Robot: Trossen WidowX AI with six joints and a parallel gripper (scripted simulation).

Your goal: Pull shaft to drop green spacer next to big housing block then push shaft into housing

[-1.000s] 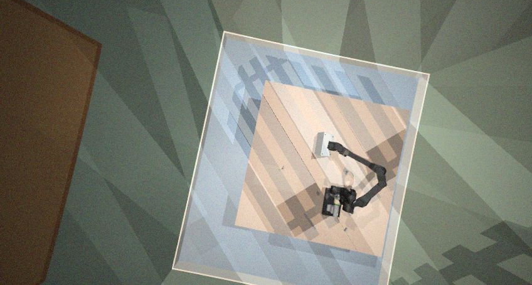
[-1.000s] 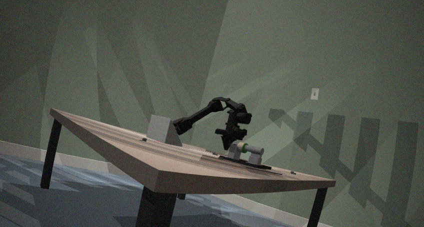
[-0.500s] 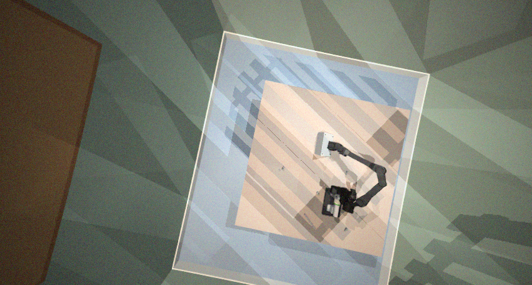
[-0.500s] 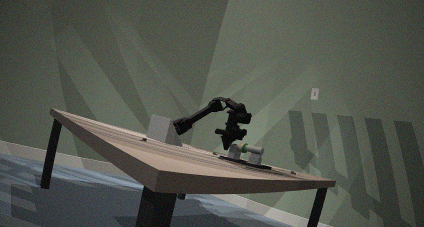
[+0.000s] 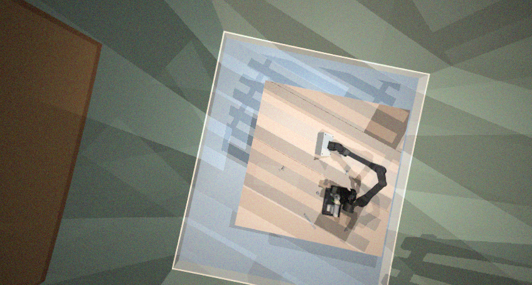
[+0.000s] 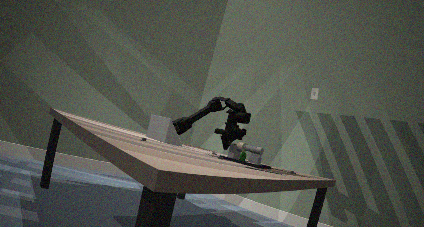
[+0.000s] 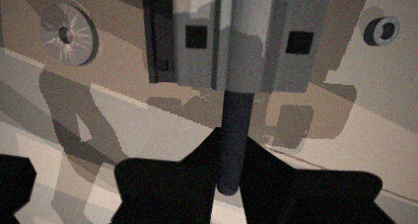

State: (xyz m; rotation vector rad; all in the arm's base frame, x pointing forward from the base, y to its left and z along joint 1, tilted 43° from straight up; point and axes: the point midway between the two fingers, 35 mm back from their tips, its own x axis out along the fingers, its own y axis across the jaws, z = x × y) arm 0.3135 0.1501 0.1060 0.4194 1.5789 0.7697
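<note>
Now: gripper tip 5 cm short of the dark shaft, 1 cm to the right of it and 3 cm below it. From my gripper tip the other things lie so: green spacer 12 cm ahead, 2 cm to the left, 1 cm below.
</note>
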